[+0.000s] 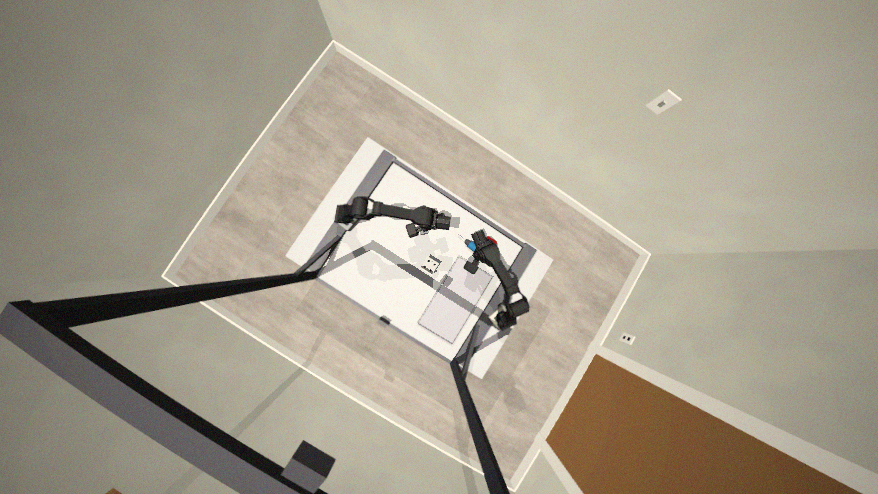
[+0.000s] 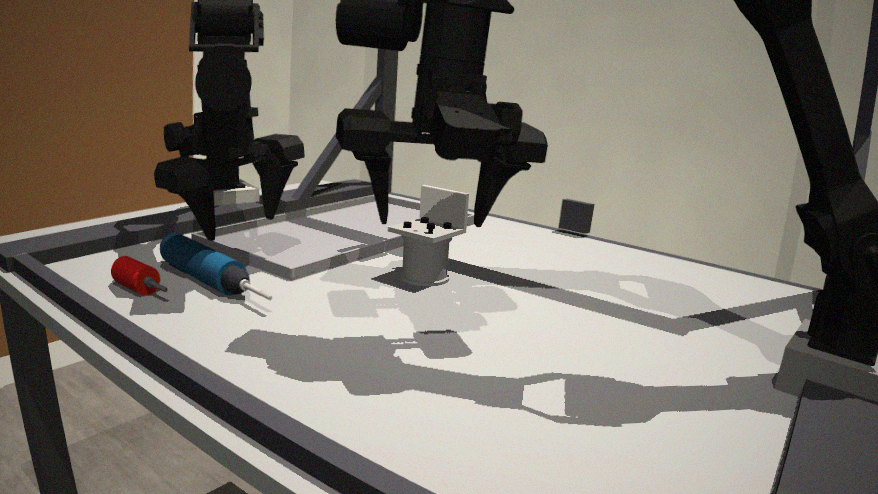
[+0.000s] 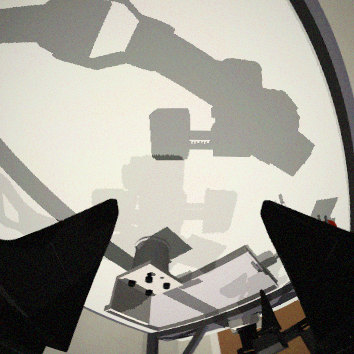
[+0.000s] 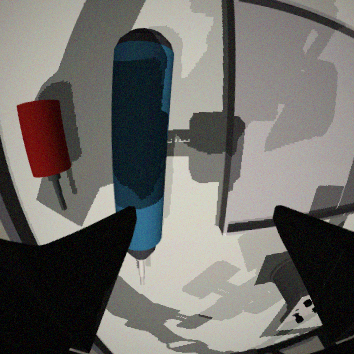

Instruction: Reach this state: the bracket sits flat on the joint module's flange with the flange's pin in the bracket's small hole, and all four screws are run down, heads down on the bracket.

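Places are measured from the left arm's base along level axes (x ahead, y left, z up), in centimetres.
Where they show: left gripper, fingertip midpoint: (image 2: 431, 224) (image 3: 190, 207); right gripper, fingertip midpoint: (image 1: 472, 256) (image 2: 241, 229) (image 3: 282, 275) (image 4: 206, 213); left arm's base at its link origin: (image 1: 346, 217) (image 2: 844, 346); right arm's base at its link origin: (image 1: 502, 318) (image 2: 223, 185) (image 3: 246, 327).
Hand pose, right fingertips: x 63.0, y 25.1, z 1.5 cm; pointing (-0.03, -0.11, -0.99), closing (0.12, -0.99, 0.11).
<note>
Things, the pixels of their centre, and the offset from my right fingertips. Level surfaces: height alone.
- bracket at the middle of its body: (image 2: 428, 214) (image 3: 147, 293) (image 4: 317, 314) (image 1: 429, 265) dz +2.3, dx -14.5, dy -17.7 cm
- upright grey joint module at the middle of its body: (image 2: 425, 253) (image 3: 150, 263) (image 4: 297, 284) dz -2.7, dx -14.5, dy -17.7 cm
- blue driver at the middle of its body: (image 4: 138, 194) (image 2: 213, 269) (image 1: 475, 248) dz -4.0, dx -1.1, dy +4.7 cm
- red driver at the middle of its body: (image 4: 49, 160) (image 2: 143, 279) dz -4.2, dx +1.4, dy +12.7 cm
- shallow tray at the middle of its body: (image 2: 344, 227) (image 3: 188, 303) (image 1: 455, 300) dz -5.1, dx +7.9, dy -23.2 cm
- dark block at the middle of its body: (image 2: 576, 216) (image 1: 383, 322) dz -2.8, dx -14.8, dy -54.9 cm
- white table at its surface level: dz -5.9 cm
The bracket (image 1: 431, 264) (image 2: 451, 205) (image 3: 127, 301) sits on top of the upright grey joint module (image 2: 425, 261) (image 3: 151, 256). Four black screw heads show on its flat plate; one seems to stand a little proud, but their depth is hard to tell. The pin is not discernible. A blue driver (image 2: 205, 264) (image 4: 137, 125) lies on the table, beside a red driver (image 2: 136, 275) (image 4: 44, 139). My left gripper (image 2: 431, 223) (image 3: 190, 207) is open and empty, above the table and to one side of the bracket. My right gripper (image 2: 241, 227) (image 4: 206, 213) is open and empty, above the blue driver's shaft end.
A shallow tray (image 1: 435, 332) (image 2: 291, 273) with a raised rim lies beside the joint module and the blue driver. A dark block (image 1: 384, 320) (image 2: 575, 216) is at the table's edge. Dark frame rails border the white table (image 2: 552, 454). Arm shadows cross it.
</note>
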